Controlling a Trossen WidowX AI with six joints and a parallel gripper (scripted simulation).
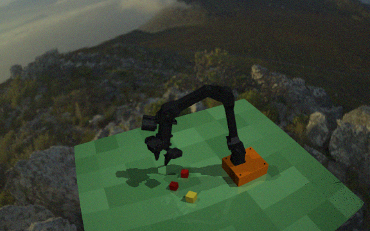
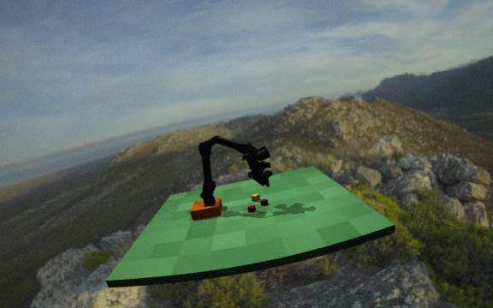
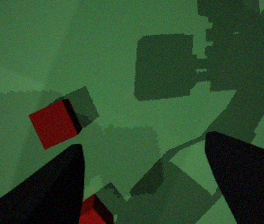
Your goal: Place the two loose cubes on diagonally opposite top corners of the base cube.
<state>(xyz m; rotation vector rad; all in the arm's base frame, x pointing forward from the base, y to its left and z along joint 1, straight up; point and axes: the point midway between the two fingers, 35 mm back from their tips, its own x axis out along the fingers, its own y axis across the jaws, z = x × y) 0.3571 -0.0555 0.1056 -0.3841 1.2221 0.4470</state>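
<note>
Right now my gripper tip is 9 cm past the yellow base cube, 16 cm to the right of it and 12 cm above it.
</note>
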